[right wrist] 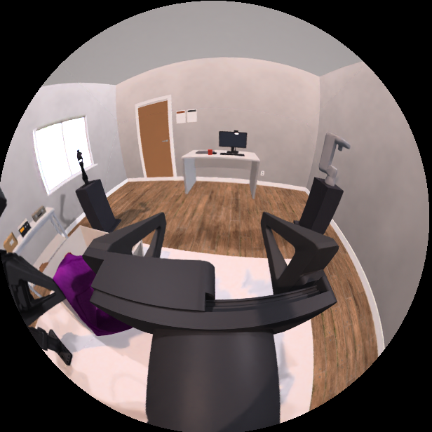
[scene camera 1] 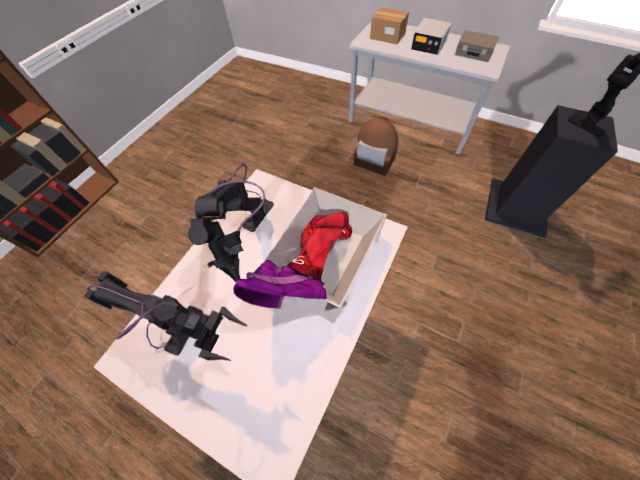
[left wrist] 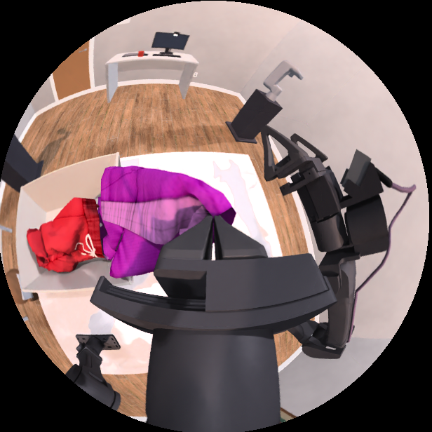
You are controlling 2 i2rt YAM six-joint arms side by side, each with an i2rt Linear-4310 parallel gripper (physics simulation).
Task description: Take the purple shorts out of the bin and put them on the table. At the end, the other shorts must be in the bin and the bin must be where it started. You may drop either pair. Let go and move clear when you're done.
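Observation:
The purple shorts (scene camera 1: 279, 286) (left wrist: 145, 190) (right wrist: 80, 295) hang in folds across the bin's near end, partly outside it. My left gripper (scene camera 1: 237, 277) (left wrist: 213, 217) is shut on their outer end, above the table (scene camera 1: 248, 372). The red shorts (scene camera 1: 324, 240) (left wrist: 70, 235) lie in the pale bin (scene camera 1: 361, 253) (left wrist: 65, 182); their waistband with white drawstring meets the purple cloth at the near end. Whether the two garments are caught together is unclear. My right gripper (scene camera 1: 237, 342) (right wrist: 213, 217) is open and empty, below and left of the purple shorts in the scene view.
The right arm (scene camera 1: 170, 315) reaches over the left side of the table in the scene view, near the left arm (scene camera 1: 219, 201). A bookshelf (scene camera 1: 98, 180), a workbench (scene camera 1: 423, 62), a brown rounded stool-like object (scene camera 1: 378, 134) and a black pedestal (scene camera 1: 553, 170) stand on the floor beyond.

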